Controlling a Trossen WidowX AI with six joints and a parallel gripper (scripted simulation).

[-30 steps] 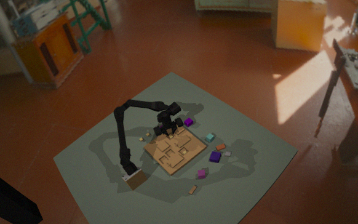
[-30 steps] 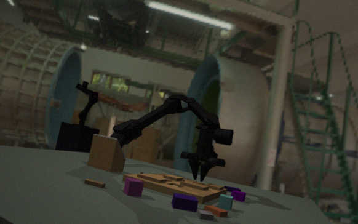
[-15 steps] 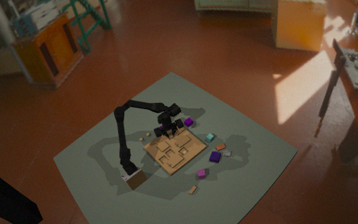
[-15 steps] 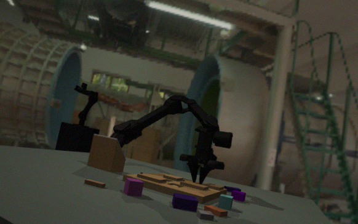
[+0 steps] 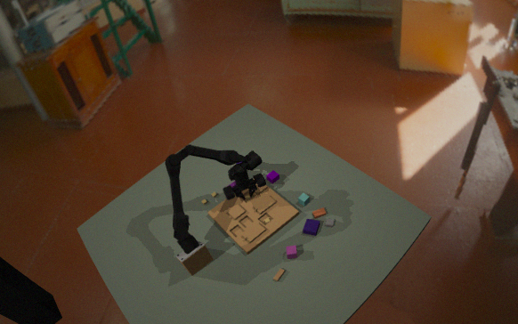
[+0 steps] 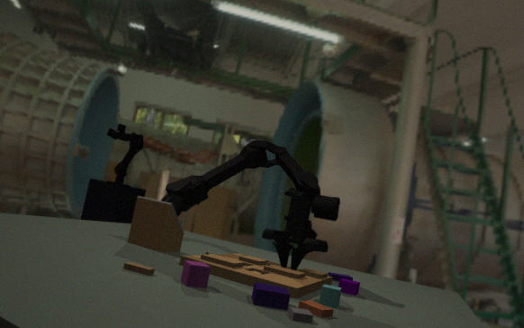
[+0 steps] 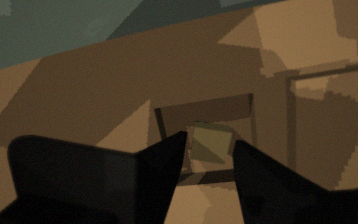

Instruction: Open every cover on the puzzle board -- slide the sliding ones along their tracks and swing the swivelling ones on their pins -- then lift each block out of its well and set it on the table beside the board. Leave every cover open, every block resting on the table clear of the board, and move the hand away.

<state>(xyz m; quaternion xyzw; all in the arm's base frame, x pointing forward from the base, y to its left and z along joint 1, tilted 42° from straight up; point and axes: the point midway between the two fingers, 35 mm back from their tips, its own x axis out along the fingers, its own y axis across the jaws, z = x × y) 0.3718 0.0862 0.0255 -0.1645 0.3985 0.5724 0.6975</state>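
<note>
Now: gripper tip 36 cm to the left of the magenta block and 8 cm past it. Also, from my gripper tip: teal block 21 cm to the right, 16 cm ahead; violet block 16 cm ahead; orange block 31 cm to the right, 15 cm ahead, 1 cm below.
</note>
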